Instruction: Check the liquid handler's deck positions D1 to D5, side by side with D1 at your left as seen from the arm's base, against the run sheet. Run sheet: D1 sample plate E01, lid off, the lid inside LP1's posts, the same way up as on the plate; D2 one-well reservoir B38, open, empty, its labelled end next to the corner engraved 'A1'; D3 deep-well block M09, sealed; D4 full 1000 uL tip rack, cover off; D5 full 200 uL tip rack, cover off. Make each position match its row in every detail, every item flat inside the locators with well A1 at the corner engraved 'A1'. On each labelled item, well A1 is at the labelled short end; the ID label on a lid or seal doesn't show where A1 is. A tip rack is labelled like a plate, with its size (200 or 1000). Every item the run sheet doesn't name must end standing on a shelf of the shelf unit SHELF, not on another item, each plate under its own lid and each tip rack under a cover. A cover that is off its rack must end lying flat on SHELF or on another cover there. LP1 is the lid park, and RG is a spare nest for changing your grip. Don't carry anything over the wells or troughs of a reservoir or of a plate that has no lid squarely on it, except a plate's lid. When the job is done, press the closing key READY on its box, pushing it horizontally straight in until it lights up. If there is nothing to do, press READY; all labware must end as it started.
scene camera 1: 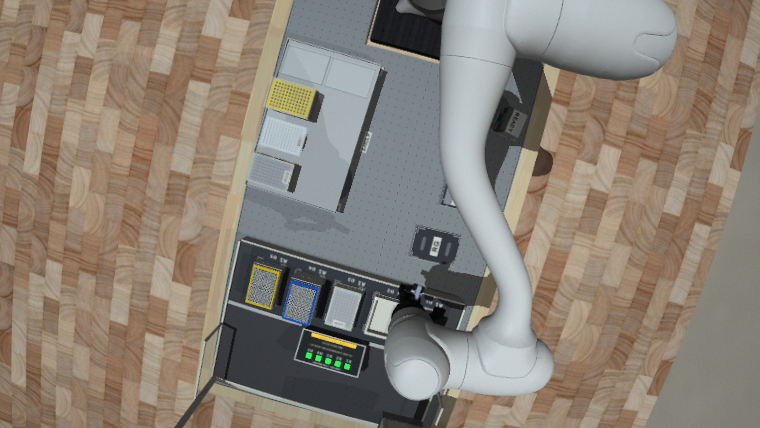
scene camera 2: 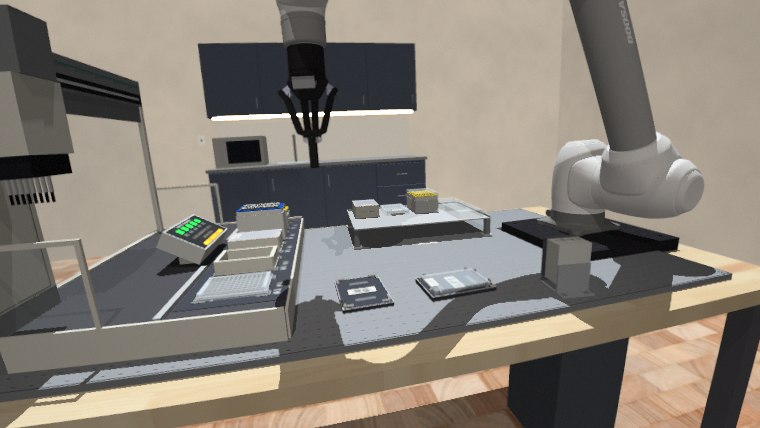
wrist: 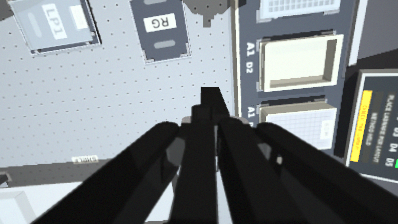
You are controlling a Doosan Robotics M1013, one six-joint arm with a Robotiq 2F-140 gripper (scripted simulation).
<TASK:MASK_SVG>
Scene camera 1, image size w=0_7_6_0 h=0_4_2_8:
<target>yellow-framed tip rack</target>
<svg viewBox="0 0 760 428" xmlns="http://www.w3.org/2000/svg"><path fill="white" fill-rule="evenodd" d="M259 258L253 265L245 302L271 310L277 302L285 266Z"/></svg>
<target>blue-framed tip rack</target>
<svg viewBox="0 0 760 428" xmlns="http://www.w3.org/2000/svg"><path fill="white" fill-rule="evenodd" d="M297 270L291 279L282 318L309 326L310 320L313 319L320 295L320 286L324 278Z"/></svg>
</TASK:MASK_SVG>
